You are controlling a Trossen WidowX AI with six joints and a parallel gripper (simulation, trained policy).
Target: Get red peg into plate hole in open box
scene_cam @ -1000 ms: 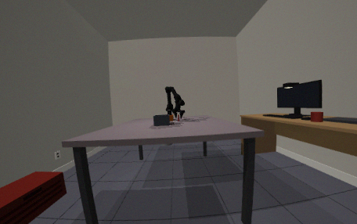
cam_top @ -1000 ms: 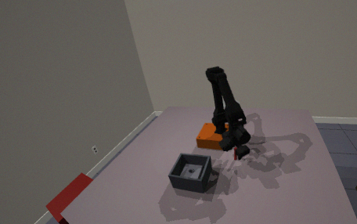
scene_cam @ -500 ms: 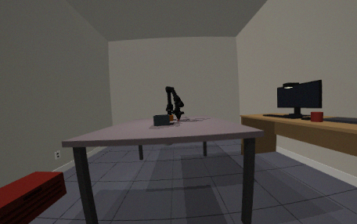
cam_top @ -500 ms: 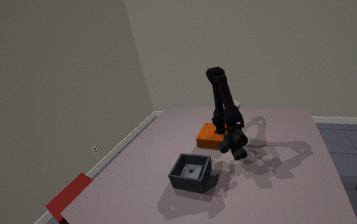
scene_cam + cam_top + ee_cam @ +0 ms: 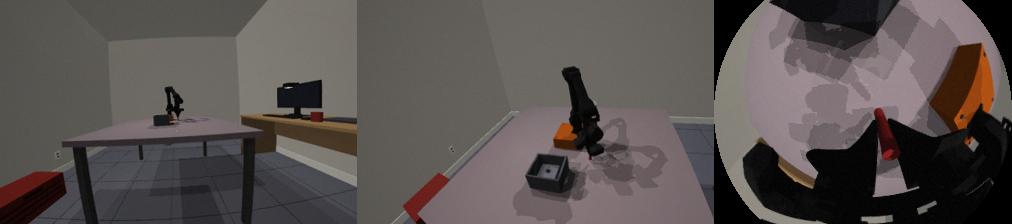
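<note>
Now: the grey plate 17 cm ahead of my gripper tip, 15 cm to the right of it and 1 cm below it. Also, from my gripper tip: red peg (1 cm above); then dark box (17 cm ahead, 15 cm to the right, 3 cm below).
</note>
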